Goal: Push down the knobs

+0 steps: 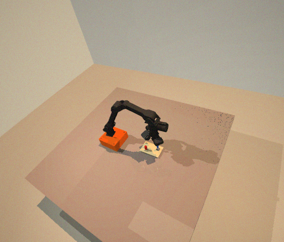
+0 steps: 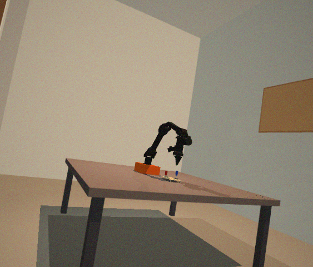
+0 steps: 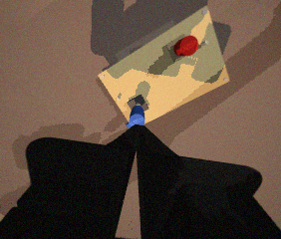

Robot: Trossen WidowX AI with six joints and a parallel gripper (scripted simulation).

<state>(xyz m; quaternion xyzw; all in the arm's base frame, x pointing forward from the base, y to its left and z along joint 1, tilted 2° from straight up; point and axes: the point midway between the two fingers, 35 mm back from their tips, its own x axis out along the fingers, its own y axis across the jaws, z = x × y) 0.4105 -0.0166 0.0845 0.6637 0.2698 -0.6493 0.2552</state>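
Right now my gripper tip is 1 cm short of the blue knob, 1 cm to the right of it and 5 cm above it. Also, from my gripper tip: red knob: 8 cm behind, 2 cm to the right, 7 cm below.
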